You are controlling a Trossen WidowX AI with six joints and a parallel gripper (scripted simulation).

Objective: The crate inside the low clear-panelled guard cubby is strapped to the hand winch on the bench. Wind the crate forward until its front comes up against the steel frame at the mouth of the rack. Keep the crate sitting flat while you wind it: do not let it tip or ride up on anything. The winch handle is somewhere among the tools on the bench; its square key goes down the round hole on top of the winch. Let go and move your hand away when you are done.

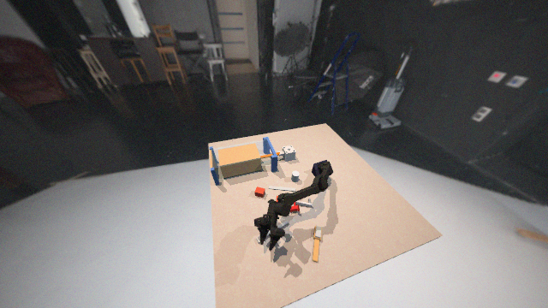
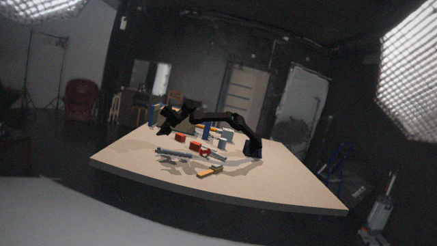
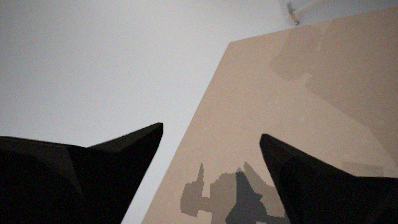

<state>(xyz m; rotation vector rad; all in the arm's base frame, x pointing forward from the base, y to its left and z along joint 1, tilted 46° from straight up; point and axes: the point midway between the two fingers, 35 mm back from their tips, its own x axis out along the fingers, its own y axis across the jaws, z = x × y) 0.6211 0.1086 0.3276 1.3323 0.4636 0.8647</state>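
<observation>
Right now the red knob is 29 cm behind my gripper tip, 16 cm to the right of it and 11 cm below it. Also, from my gripper tip: thin grey rod (34 cm to the right, 30 cm behind, 14 cm below); then orange-handled brush (29 cm behind, 12 cm below, 7 cm to the left); then winch handle (34 cm behind, 16 cm to the right, 12 cm below).
</observation>
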